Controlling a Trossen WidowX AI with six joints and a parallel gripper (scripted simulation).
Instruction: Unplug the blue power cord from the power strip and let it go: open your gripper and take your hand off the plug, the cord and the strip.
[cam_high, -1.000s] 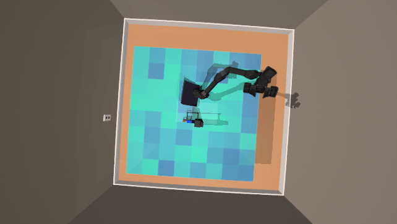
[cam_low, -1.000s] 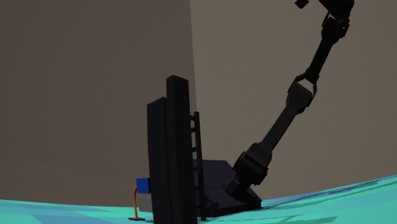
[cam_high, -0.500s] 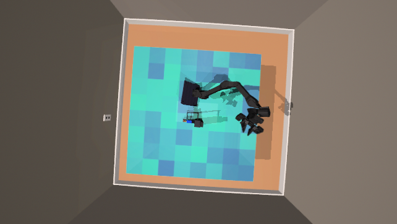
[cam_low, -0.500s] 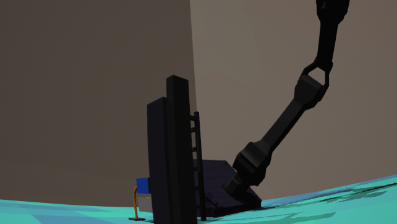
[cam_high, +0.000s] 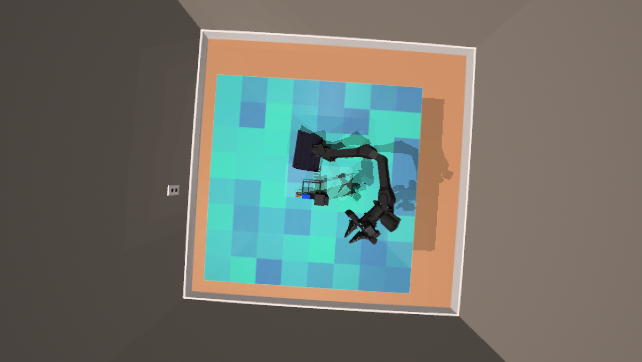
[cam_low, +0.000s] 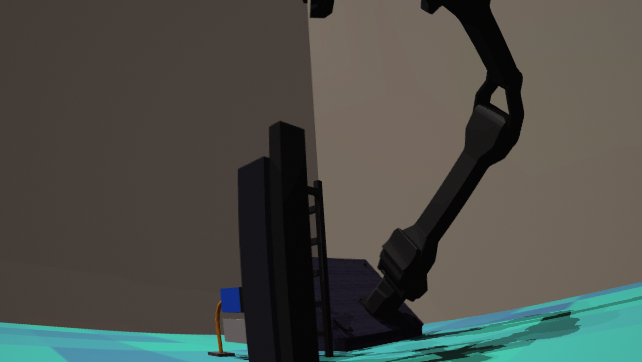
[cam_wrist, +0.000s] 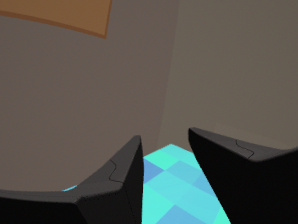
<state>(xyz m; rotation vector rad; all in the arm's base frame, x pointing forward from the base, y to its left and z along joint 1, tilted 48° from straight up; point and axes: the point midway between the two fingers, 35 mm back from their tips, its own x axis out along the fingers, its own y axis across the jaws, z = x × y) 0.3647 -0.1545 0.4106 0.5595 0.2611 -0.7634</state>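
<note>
The plug is 32 cm below my gripper tip, 19 cm to the right of it and 16 cm behind it.
</note>
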